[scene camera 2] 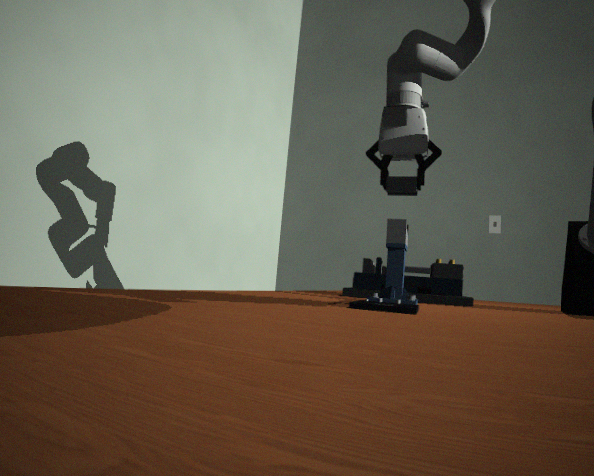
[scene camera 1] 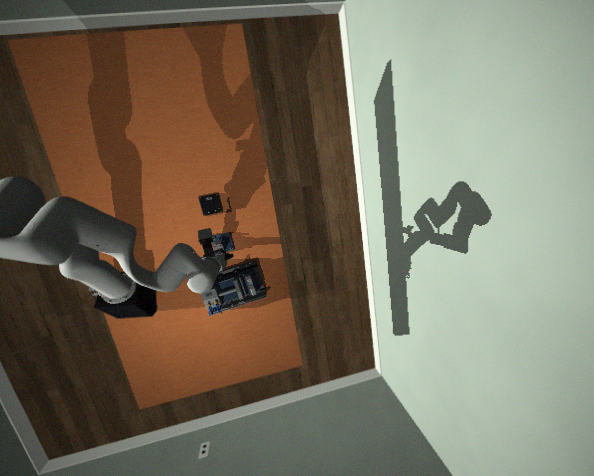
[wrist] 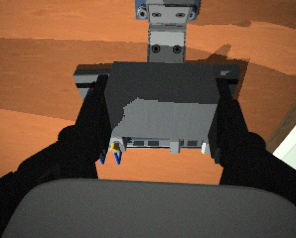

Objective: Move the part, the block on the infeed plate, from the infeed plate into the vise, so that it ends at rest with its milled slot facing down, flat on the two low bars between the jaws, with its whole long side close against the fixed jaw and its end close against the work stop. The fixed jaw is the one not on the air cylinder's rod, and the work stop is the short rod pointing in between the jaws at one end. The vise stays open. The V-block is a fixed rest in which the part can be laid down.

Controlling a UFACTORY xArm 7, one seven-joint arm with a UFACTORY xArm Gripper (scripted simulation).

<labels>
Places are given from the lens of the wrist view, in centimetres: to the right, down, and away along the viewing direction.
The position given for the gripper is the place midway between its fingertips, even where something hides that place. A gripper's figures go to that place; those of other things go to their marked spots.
gripper (wrist: 160, 94): 1, -2, 14
grey part (wrist: 161, 100): 1, -1, 11
</labels>
